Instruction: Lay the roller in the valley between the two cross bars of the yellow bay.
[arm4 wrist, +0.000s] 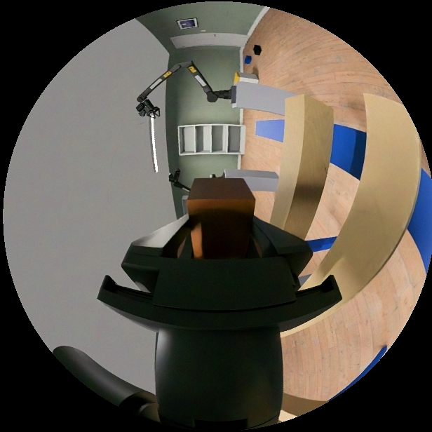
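My arm4 gripper (221, 227) is shut on an orange-brown block with a square-edged end, in the lower middle of the view. The block (221, 212) sits between the two dark fingers and hides what is behind it. Two pale wooden bars show to the right of the gripper, a nearer, wider bar (382, 185) and another bar (306, 165), apart from each other. I cannot tell whether they belong to the yellow bay. No round roller can be made out. A distant arm's gripper (149, 109) is at the upper left, and another small dark gripper (175, 178) is below it; their states and arm numbers are unclear.
Blue strips (349, 149) lie on the wood floor under the bars. A grey beam-like block (262, 98) stands near the distant arm, with another grey block (255, 180) below it. A white shelf unit (211, 153) stands by the green wall. A bright white strip (154, 145) shows at left.
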